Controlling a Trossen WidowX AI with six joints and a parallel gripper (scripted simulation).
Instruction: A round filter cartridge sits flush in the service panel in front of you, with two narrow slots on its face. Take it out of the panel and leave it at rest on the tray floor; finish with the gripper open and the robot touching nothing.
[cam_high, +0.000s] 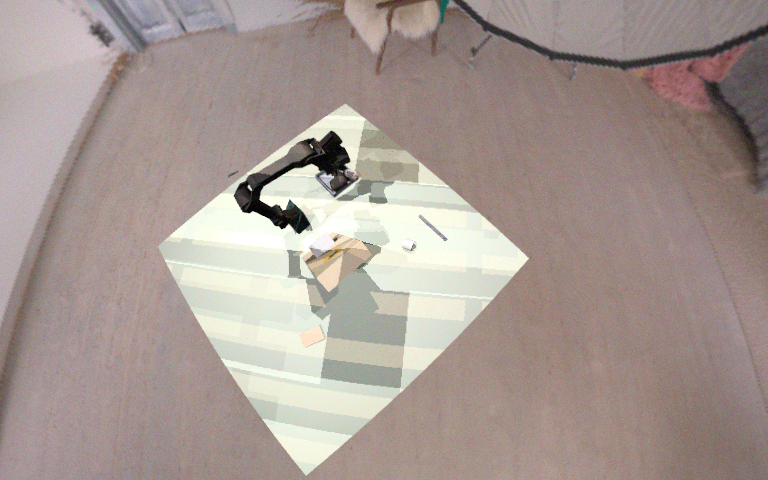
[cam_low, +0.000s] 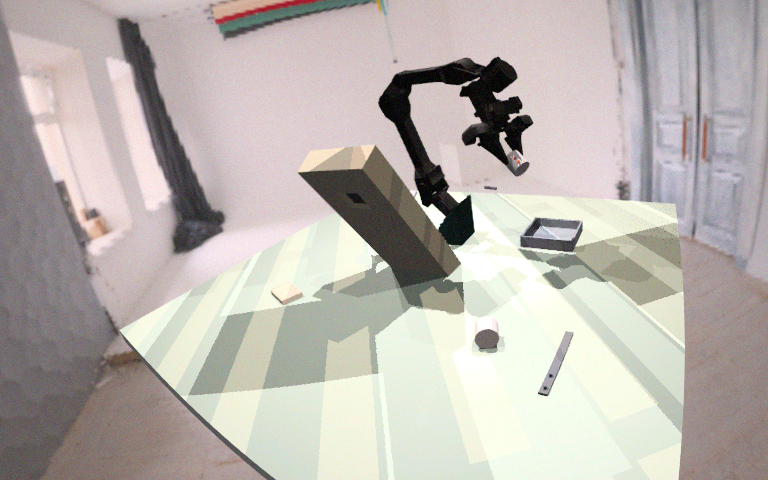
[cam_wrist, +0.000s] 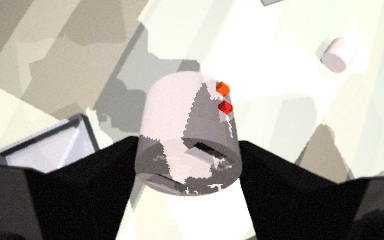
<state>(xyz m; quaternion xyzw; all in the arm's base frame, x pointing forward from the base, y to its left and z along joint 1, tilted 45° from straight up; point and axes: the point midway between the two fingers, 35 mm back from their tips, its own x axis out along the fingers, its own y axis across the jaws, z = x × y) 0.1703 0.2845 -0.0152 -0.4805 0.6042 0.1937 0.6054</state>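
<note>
Right now the grey tray is 25 cm below my gripper tip, 18 cm behind it and 6 cm to the left of it. Round my gripper tip: small tan block: 56 cm to the right, 26 cm below, 24 cm ahead; then round filter cartridge: right at my gripper tip.
</note>
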